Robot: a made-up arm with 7 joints. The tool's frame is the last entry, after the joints. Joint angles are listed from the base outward.
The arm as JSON. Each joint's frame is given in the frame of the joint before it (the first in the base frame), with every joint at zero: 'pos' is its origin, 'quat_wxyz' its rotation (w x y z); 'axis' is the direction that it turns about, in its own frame. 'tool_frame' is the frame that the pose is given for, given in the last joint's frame.
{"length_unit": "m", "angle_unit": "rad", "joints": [
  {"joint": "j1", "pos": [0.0, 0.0, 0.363], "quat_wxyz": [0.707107, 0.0, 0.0, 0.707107], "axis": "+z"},
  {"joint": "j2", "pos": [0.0, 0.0, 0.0], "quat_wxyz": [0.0, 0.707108, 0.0, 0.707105], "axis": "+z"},
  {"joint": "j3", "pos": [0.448, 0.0, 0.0], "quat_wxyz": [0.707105, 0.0, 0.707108, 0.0], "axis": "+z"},
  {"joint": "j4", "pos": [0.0, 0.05, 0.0], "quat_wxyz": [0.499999, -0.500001, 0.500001, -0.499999], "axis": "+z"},
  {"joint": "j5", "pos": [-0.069, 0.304, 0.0], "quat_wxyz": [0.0, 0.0, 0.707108, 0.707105], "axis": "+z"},
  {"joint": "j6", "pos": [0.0, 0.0, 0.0], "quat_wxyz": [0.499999, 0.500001, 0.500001, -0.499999], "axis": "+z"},
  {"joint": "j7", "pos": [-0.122, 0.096, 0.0], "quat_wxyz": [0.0, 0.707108, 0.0, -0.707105], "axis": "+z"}
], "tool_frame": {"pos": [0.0, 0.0, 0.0], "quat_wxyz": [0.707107, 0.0, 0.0, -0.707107]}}
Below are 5 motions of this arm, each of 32 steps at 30 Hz.
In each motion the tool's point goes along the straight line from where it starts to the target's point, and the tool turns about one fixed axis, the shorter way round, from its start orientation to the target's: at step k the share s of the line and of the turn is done. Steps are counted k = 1, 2, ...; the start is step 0. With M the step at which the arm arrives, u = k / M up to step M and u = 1 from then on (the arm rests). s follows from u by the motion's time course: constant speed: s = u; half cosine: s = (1 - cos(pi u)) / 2; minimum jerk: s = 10 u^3 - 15 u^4 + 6 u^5.
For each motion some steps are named. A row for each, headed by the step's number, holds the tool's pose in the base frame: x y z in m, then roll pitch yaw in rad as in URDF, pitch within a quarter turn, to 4 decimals.
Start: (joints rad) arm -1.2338 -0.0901 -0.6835 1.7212 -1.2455 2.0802 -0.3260
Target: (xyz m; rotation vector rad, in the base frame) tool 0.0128 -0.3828 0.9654 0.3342 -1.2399 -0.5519
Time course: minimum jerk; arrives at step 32
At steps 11, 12, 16, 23, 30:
11: -0.2128 -0.2842 0.9113 1.9436 -0.0431 -2.1444
12: -0.1983 -0.2906 0.9148 1.9197 -0.1132 -2.1161
16: -0.1328 -0.3192 0.9305 1.7787 -0.4192 -1.9579
23: -0.0277 -0.3651 0.9557 1.3397 -0.8269 -1.4970
30: 0.0122 -0.3825 0.9652 1.0554 -0.9191 -1.2052

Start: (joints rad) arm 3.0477 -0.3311 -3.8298 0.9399 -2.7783 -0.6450 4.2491
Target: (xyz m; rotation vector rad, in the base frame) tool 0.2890 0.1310 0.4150 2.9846 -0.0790 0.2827
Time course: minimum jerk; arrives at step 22
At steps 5, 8, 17, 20, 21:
5: 0.2873 -0.1436 0.4543 -3.0717 -0.0311 -1.9758
8: 0.2876 -0.0911 0.4468 -3.0793 -0.0890 -1.6119
17: 0.2889 0.1068 0.4185 3.0290 -0.1977 -0.2122
20: 0.2890 0.1290 0.4153 3.0042 -0.1922 -0.0534
21: 0.2890 0.1307 0.4150 3.0024 -0.1917 -0.0414

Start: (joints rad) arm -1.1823 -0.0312 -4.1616 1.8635 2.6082 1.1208 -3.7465
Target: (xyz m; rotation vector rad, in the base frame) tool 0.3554 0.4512 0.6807 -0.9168 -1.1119 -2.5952
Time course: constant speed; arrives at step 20
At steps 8, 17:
8: 0.2756 0.4168 0.9039 0.6102 -0.1455 -3.0272
17: 0.3354 0.4426 0.7365 0.7673 -0.5241 3.1137

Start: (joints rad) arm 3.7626 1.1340 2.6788 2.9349 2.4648 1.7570 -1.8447
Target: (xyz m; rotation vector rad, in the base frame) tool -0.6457 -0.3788 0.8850 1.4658 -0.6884 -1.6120
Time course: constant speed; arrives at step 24
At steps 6, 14, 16, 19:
6: -0.6754 -0.3725 0.7623 2.1503 0.9358 -1.5848
14: -0.6622 -0.3753 0.8168 1.7714 0.7604 -1.6153
16: -0.6589 -0.3760 0.8305 1.6873 0.7163 -1.6083
19: -0.6539 -0.3771 0.8509 1.5660 0.6514 -1.5896

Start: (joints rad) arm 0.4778 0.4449 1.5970 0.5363 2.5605 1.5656 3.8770
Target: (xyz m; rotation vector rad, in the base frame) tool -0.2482 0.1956 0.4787 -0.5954 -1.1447 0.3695
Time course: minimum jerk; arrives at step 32
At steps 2, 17, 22, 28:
2: -0.1728 0.3600 0.5682 -0.7598 -0.5310 0.4267
17: -0.2148 0.2684 0.5183 -0.9313 -0.7160 0.6983
22: -0.2346 0.2253 0.4948 -1.0444 -0.7870 0.8556
28: -0.2470 0.1982 0.4801 -1.1271 -0.8242 0.9654

